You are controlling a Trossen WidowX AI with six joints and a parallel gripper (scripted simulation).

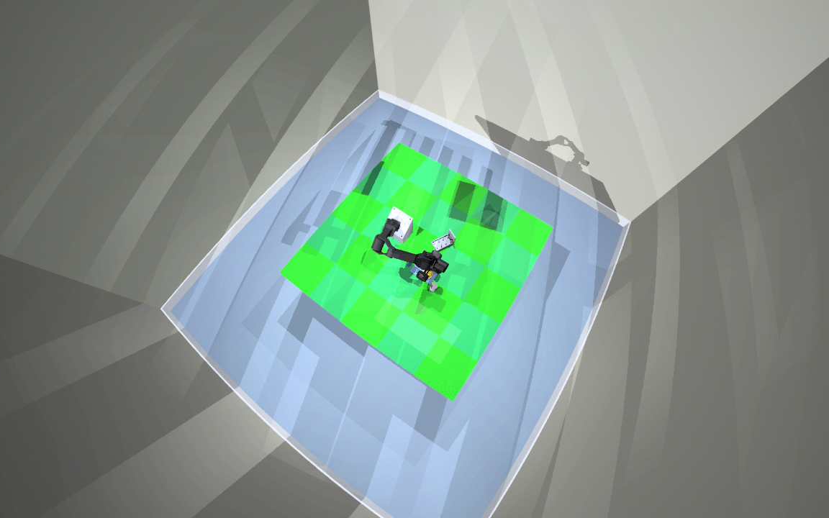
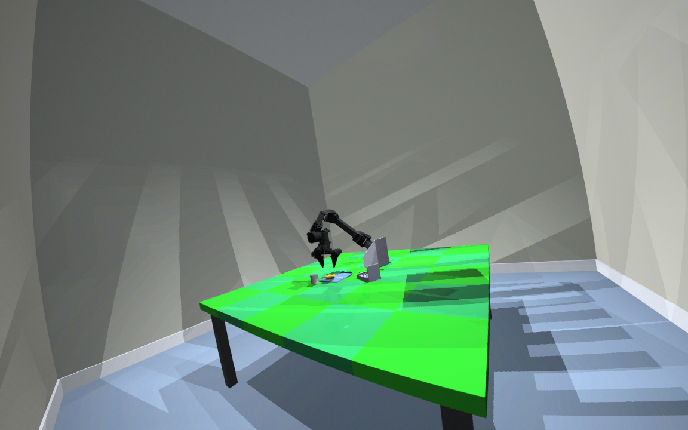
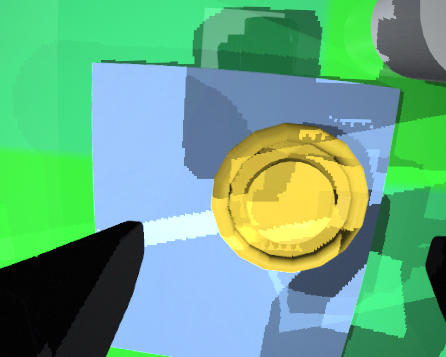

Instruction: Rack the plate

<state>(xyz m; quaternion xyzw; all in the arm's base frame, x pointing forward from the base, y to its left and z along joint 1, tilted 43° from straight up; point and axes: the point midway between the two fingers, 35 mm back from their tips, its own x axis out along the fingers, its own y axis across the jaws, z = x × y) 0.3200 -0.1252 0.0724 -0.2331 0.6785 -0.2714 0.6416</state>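
Right now my gripper tip is 50 mm above the yellow plate and 10 mm past it. Round my gripper tip: blue mat 70 mm below, 30 mm behind, 20 mm to the left; white cup 70 mm ahead, 60 mm to the right, 40 mm below; grey dish rack 230 mm to the left, 50 mm below, 30 mm behind.
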